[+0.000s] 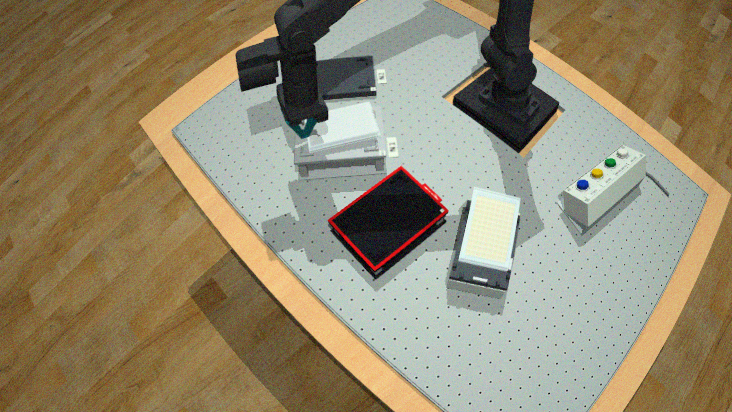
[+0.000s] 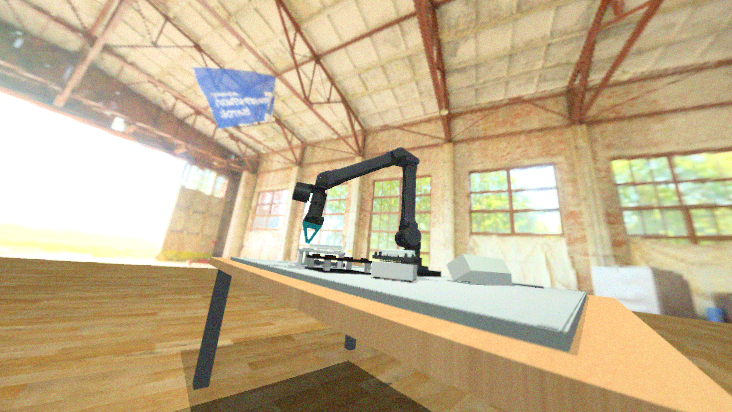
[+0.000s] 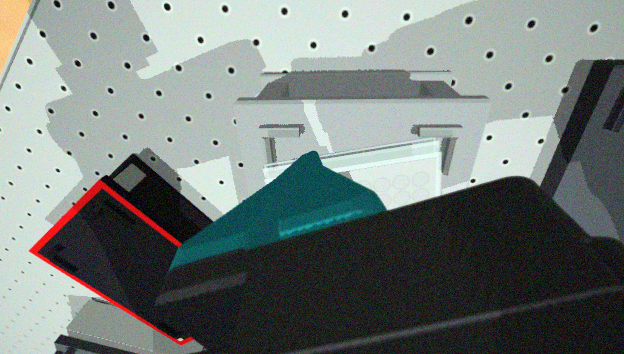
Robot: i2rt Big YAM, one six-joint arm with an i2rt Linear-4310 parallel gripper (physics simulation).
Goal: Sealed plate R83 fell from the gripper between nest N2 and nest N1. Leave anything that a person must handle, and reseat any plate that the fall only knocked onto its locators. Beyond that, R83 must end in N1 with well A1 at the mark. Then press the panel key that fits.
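Frame: origin at the arm's base, x back, y right, z up, level; centimetres.
Where they show: gripper, between the fingertips: (image 1: 304, 137) (image 2: 307, 243) (image 3: 314, 164); arm's base, origin of its link: (image 1: 509, 102).
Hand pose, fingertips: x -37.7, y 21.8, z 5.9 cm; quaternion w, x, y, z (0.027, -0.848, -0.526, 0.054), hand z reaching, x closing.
Observation:
Each offset is from my fingertips to the top centre of the thing. "*": to the spot under its first point.
A white sealed plate @[dx +6.4, dy -2.8, dz +0.3 cm] (image 1: 345, 124) (image 3: 402, 175) lies on top of the light grey nest N1 @[dx +5.6, dy -2.8, dz -1.5 cm] (image 1: 340, 158) (image 3: 360, 117), a little askew to the nest's edges. I cannot tell whether it sits down between the locators. My gripper (image 1: 303, 132) (image 2: 310, 238) (image 3: 314, 164) is shut with nothing between its teal fingers. Its tip hangs at the plate's left short end, close above it. The dark nest N2 @[dx +19.6, dy +11.9, dz -5.8 cm] (image 1: 345, 75) lies behind N1 and holds no plate. White labels @[* dx +12.6, dy -9.6, dz -7.9 cm] (image 1: 392, 146) stand beside the nests.
A black tray with a red frame @[dx -0.8, dy -20.2, dz -3.5 cm] (image 1: 386, 217) (image 3: 156, 225) lies in front of N1. A cream-topped plate @[dx +6.9, dy -35.6, dz +0.1 cm] (image 1: 491, 235) sits on a dark nest to the right. The arm's base (image 1: 507, 106) stands at the back right.

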